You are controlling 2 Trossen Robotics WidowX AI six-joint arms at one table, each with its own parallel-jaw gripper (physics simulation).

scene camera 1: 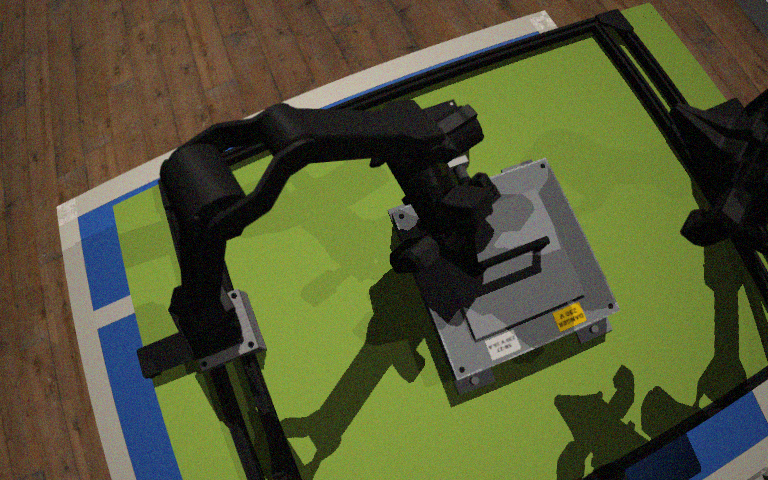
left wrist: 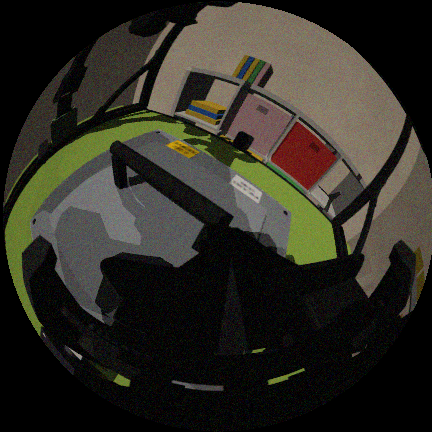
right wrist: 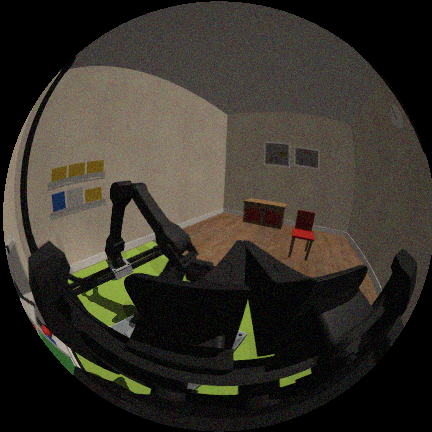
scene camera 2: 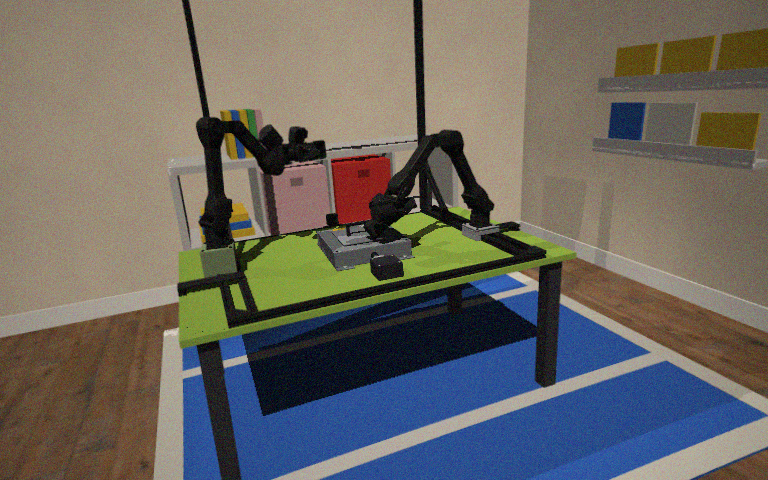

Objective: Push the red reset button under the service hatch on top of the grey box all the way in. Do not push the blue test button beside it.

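Observation:
The grey box point(scene camera 1: 586, 243) point(scene camera 2: 368, 255) point(left wrist: 280, 235) lies on the table. Its hatch point(scene camera 1: 521, 308) lies flat on top and looks closed, with a black bar handle point(scene camera 1: 512, 253) point(scene camera 2: 356, 227) point(left wrist: 165, 180). My left gripper point(scene camera 1: 478, 277) point(scene camera 2: 390, 234) point(left wrist: 230, 233) is shut and empty, low over the box at the near end of the handle in the left wrist view. Whether its tips touch the handle or hatch is hard to tell. My right gripper point(scene camera 2: 317, 148) point(right wrist: 241, 245) is shut and empty, raised high away from the box. The red and blue buttons do not show.
A yellow label point(scene camera 1: 569, 315) point(left wrist: 183, 149) and a white label point(scene camera 1: 502, 344) point(left wrist: 246, 188) are on the box's top edge. A black block point(scene camera 2: 386, 267) stands beside the box. Black rails point(scene camera 2: 362, 293) run along the green table point(scene camera 2: 283, 283).

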